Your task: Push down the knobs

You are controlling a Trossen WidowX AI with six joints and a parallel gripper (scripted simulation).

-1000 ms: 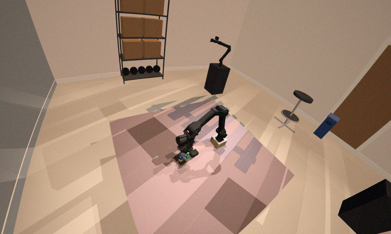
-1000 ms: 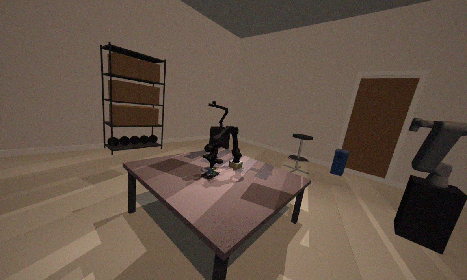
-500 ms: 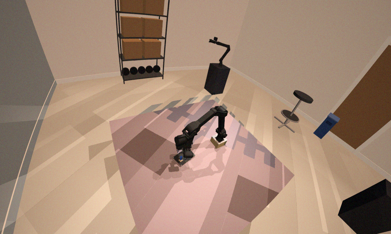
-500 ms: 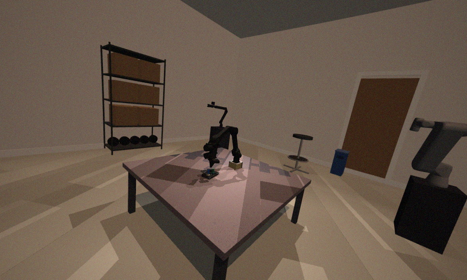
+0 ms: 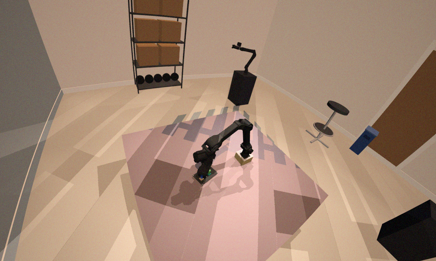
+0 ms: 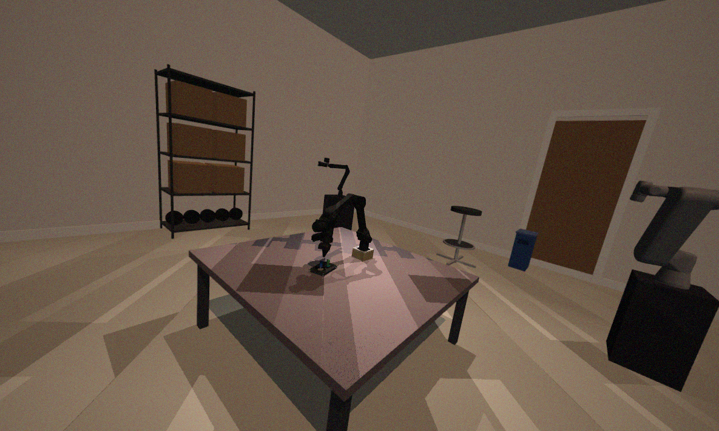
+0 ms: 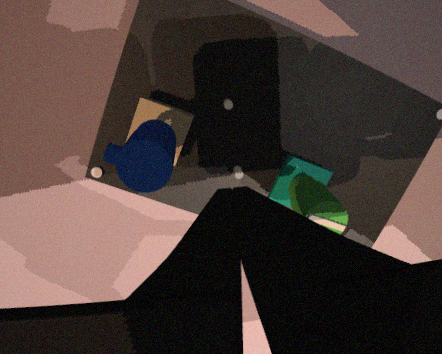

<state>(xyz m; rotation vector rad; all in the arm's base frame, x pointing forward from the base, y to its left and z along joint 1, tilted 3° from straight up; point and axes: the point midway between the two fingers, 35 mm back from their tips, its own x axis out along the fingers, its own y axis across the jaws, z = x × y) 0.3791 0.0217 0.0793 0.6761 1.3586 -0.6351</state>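
Right now the blue knob is 3 cm ahead of my gripper tip, 1 cm to the left of it and 3 cm below it. Also, from my gripper tip: green knob: 5 cm behind, 1 cm to the right, 4 cm below.
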